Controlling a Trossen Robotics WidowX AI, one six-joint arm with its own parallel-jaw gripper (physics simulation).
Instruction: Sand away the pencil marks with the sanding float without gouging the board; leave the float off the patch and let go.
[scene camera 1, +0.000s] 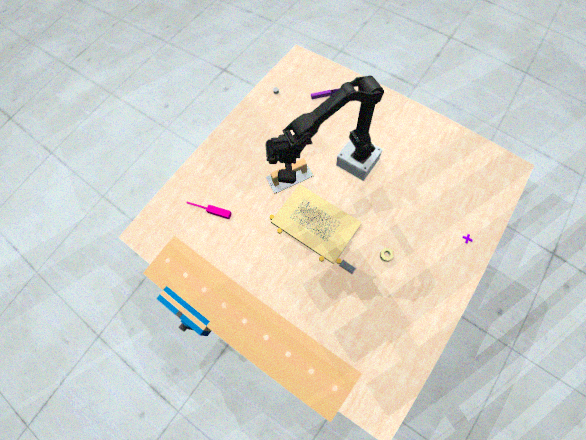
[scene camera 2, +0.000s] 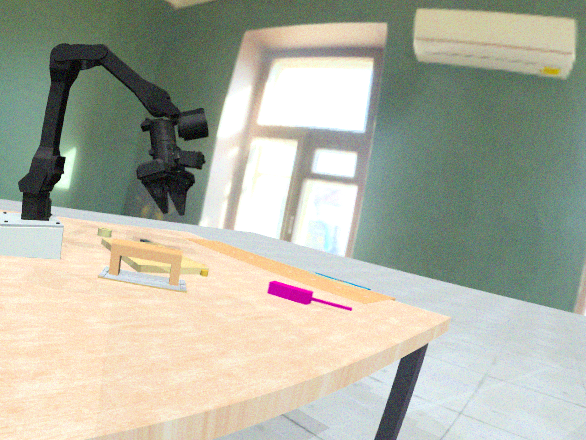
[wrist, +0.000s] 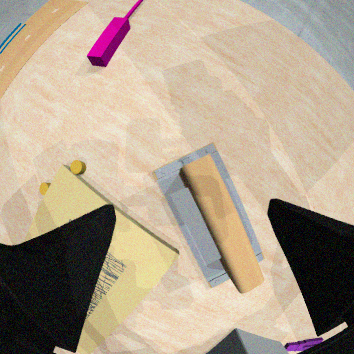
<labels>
same spot on pale yellow board: (wrist: 147, 257) = (scene camera 1: 300, 192)
</labels>
